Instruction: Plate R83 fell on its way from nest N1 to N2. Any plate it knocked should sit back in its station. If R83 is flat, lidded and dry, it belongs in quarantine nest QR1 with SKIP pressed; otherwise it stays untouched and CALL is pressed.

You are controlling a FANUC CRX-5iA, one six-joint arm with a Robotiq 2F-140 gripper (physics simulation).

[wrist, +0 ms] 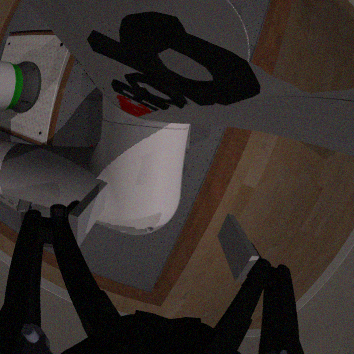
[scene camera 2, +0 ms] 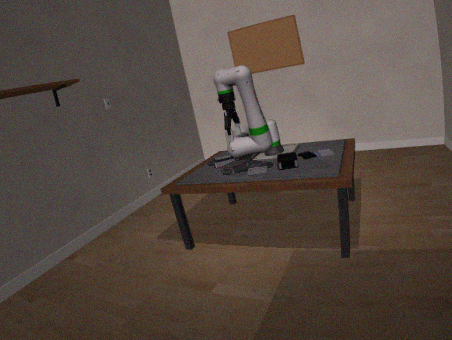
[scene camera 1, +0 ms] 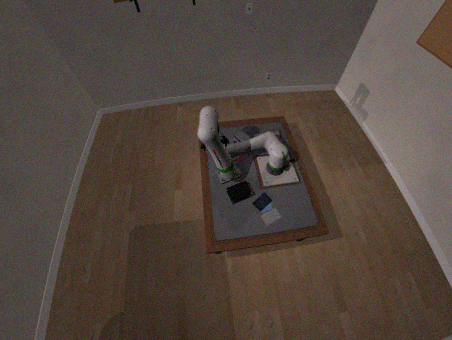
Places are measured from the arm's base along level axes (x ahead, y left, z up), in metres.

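Pixels of known places: gripper, between the fingertips: (wrist: pixel 165 211) (scene camera 2: pixel 235 137); arm's base, origin of its link: (wrist: pixel 23 86) (scene camera 2: pixel 274 152) (scene camera 1: pixel 274 168).
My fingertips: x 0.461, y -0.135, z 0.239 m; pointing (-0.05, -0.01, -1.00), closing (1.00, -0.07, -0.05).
Observation:
For each thing: its top centre in the pictures, then the offset to it from my fingertips. "spot": a spot on its surface instead.
- black square block, centre of its top: (scene camera 2: pixel 286 155) (scene camera 1: pixel 239 190) dx -0.099, dy +0.273, dz -0.177 m
- dark gridded plate, centre of its top: (scene camera 2: pixel 306 154) (scene camera 1: pixel 262 201) dx -0.249, dy +0.390, dz -0.225 m
- light-blue patch, a spot on its surface: (scene camera 1: pixel 267 208) spot: dx -0.269, dy +0.449, dz -0.240 m
- pale square, a spot on its surface: (scene camera 2: pixel 325 152) (scene camera 1: pixel 269 216) spot: dx -0.257, dy +0.515, dz -0.231 m
- pale flat piece, a spot on its surface: (scene camera 2: pixel 258 171) spot: dx +0.018, dy +0.105, dz -0.222 m
- grey boxy item, a spot on its surface: (scene camera 2: pixel 224 159) spot: dx -0.245, dy -0.189, dz -0.189 m
My gripper (scene camera 2: pixel 233 134) (wrist: pixel 165 211) is open and empty, pointing down above the far-left part of the table; the arm mostly hides it in scene camera 1. A black square block (scene camera 1: pixel 240 192) (scene camera 2: pixel 287 160) sits mid-table. A dark gridded plate (scene camera 1: pixel 262 201) (scene camera 2: pixel 307 155) lies beside it, against a light-blue patch (scene camera 1: pixel 267 208). A pale square (scene camera 1: pixel 271 216) (scene camera 2: pixel 325 152) lies beyond. A pale flat piece (scene camera 2: pixel 258 171) and a grey boxy item (scene camera 2: pixel 224 161) are near the arm. A red patch (wrist: pixel 132 106) shows under shadow. Labels, R83, lid, wetness and buttons cannot be made out.
The arm's base stands on a white board (scene camera 1: pixel 291 179) with a brown rim. The folded arm link (wrist: pixel 145 180) hangs low over the table, hiding part of it. The grey table top has a raised-looking brown wooden edge (scene camera 1: pixel 267 238) (scene camera 2: pixel 260 185). A shelf (scene camera 2: pixel 30 90) is on the wall.

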